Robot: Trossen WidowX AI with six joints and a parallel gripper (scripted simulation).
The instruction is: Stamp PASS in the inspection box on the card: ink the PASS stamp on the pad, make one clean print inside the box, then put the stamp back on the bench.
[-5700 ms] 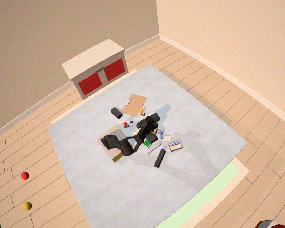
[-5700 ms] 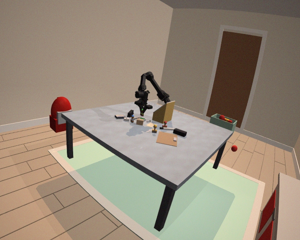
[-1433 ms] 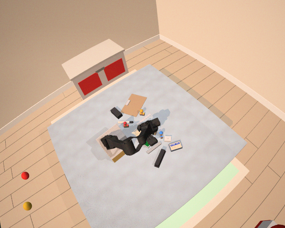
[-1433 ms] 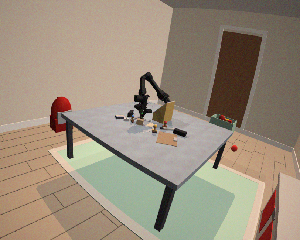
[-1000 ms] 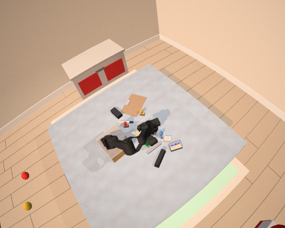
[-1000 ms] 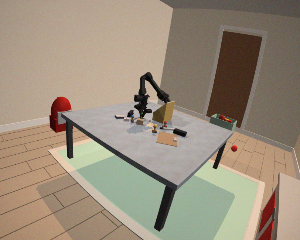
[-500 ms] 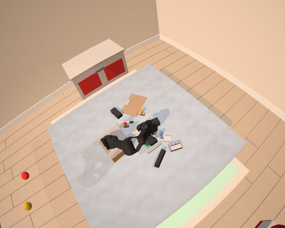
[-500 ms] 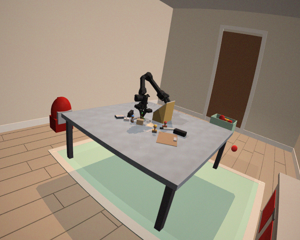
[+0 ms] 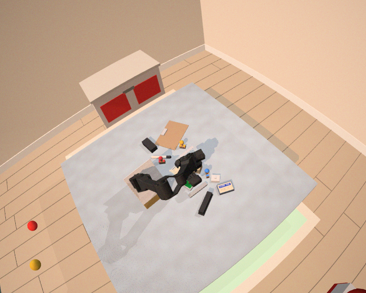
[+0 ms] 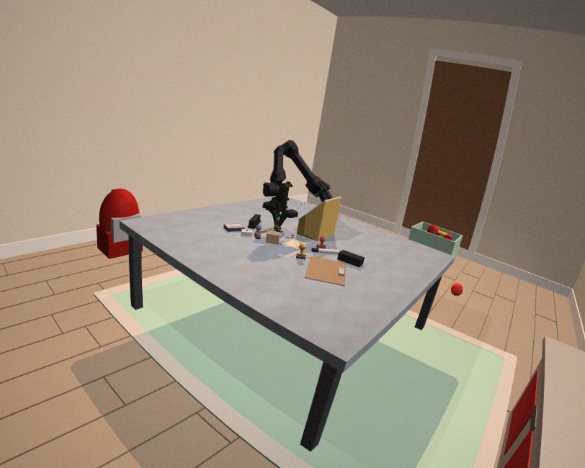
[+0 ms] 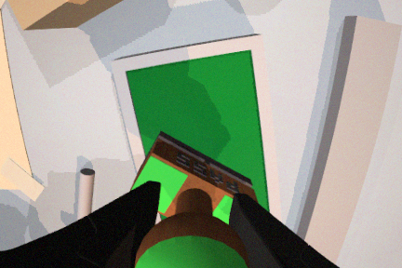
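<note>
Now: gripper tip 5 cm above the green ink pad. Also, from my gripper tip: pin 6 cm to the left, 5 cm below, 5 cm behind; then tan box 9 cm ahead, 5 cm to the left, 3 cm below; then blue stamp 11 cm ahead, 3 cm to the right, 3 cm below.
</note>
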